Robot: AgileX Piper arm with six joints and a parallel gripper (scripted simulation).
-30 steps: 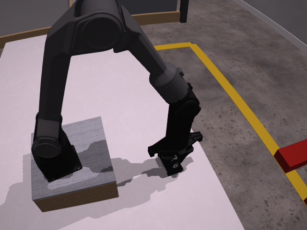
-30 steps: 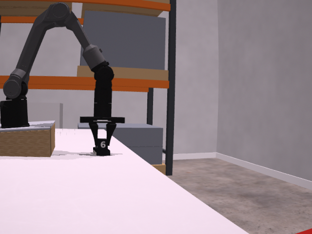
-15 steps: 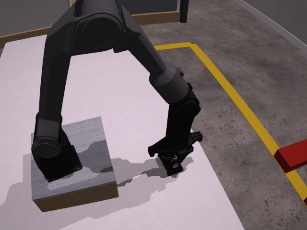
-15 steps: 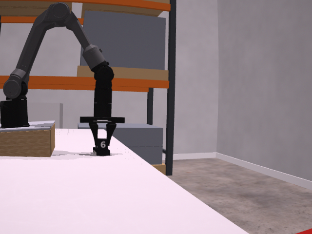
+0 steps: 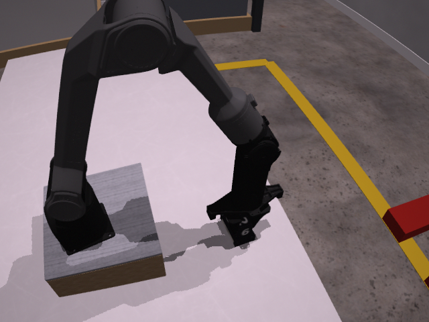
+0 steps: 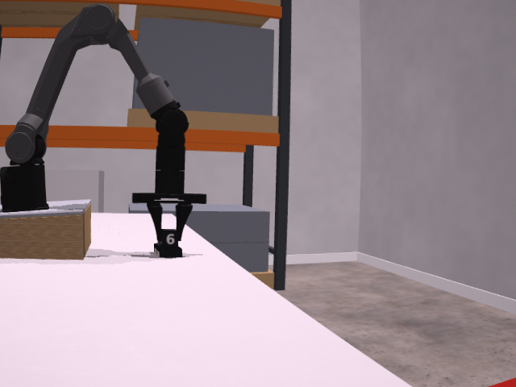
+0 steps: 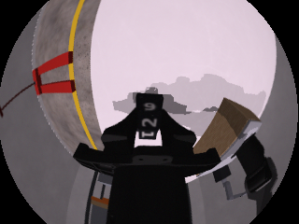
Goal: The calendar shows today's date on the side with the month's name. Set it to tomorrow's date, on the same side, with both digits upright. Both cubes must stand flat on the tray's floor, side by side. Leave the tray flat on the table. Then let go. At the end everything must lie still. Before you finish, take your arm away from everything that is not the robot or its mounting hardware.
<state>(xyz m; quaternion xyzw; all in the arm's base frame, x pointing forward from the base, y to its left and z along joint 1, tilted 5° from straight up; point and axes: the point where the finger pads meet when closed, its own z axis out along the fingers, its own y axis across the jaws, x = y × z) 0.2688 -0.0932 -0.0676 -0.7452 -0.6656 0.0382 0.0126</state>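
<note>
Right now the cube is right at my hand. From my hand the other things lie so: black base 20 mm to the left, 30 mm below.
</note>
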